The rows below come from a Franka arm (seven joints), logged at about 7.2 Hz.
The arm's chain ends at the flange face. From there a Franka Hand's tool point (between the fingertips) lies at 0.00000 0.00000 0.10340 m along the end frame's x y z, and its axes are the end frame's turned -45 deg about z.
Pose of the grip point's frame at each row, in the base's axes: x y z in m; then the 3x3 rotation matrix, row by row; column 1 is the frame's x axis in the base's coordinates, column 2 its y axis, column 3 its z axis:
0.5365 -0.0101 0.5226; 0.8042 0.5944 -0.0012; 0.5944 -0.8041 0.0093; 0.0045 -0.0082 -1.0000
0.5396 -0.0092 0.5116; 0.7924 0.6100 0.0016; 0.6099 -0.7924 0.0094; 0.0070 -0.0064 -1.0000
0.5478 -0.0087 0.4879; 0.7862 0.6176 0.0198; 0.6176 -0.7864 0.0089; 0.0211 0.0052 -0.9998
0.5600 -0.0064 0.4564; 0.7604 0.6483 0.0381; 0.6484 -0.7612 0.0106; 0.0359 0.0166 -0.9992
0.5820 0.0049 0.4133; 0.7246 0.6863 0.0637; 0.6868 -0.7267 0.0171; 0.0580 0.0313 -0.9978
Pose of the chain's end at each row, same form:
0.5366 -0.0111 0.6260; 0.9890 -0.1484 -0.0012; -0.1483 -0.9889 0.0093; -0.0026 -0.0090 -1.0000
0.5394 -0.0102 0.6150; 0.9916 -0.1290 0.0016; -0.1290 -0.9916 0.0094; 0.0004 -0.0095 -1.0000
0.5458 -0.0096 0.5913; 0.9926 -0.1192 0.0198; -0.1194 -0.9928 0.0089; 0.0186 -0.0112 -0.9998
0.5561 -0.0075 0.5597; 0.9961 -0.0793 0.0381; -0.0798 -0.9967 0.0106; 0.0371 -0.0136 -0.9992
0.5754 0.0031 0.5165; 0.9977 -0.0271 0.0637; -0.0282 -0.9995 0.0171; 0.0631 -0.0189 -0.9978

